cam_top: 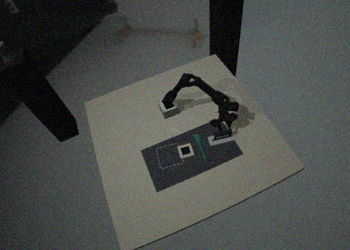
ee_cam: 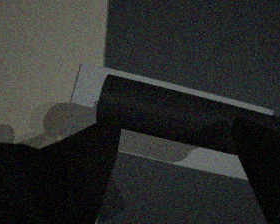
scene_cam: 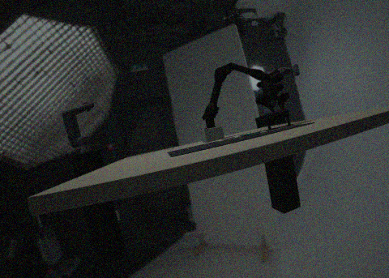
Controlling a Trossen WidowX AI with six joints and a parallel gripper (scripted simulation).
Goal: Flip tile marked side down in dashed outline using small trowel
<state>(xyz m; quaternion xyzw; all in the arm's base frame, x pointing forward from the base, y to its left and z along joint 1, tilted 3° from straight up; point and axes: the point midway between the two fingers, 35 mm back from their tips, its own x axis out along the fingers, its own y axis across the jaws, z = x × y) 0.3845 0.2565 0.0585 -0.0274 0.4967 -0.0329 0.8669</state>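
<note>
Right now the teal trowel is 190 mm to the right of my gripper tip, 90 mm below it and 30 mm behind it. The rest, counted from my gripper tip: tile: 300 mm to the right, 80 mm below, 30 mm behind; dark mat: 270 mm to the right, 110 mm below.
</note>
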